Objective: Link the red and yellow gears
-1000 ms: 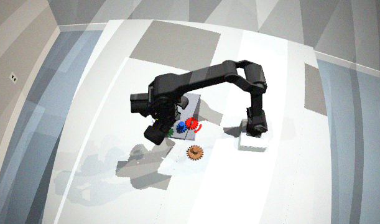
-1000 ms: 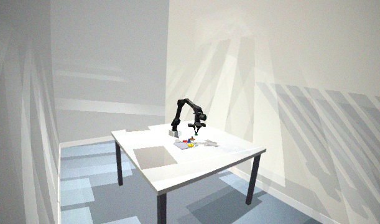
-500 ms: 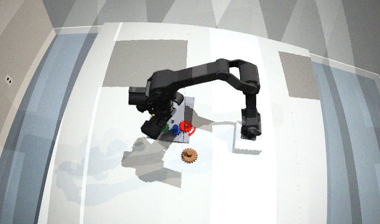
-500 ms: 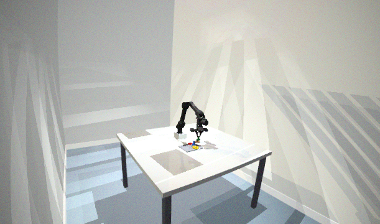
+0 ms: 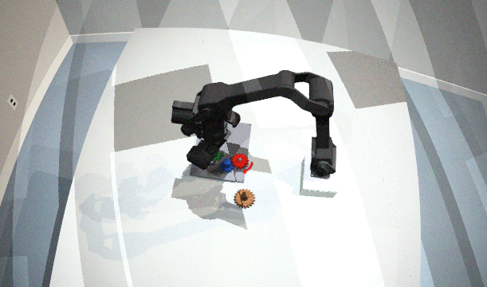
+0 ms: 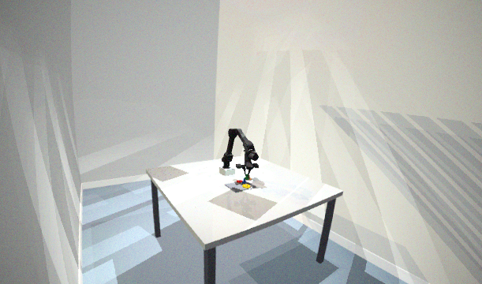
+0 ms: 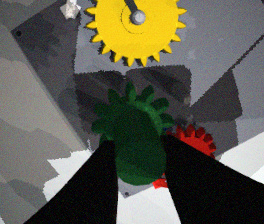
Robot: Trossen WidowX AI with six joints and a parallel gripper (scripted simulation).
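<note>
Now: the green gear 1 cm below my gripper tip. Also, from my gripper tip: yellow gear: 7 cm below, 4 cm ahead, 3 cm to the right; then blue gear: 6 cm below, 4 cm behind; then red gear: 7 cm below, 7 cm behind, 2 cm to the right.
</note>
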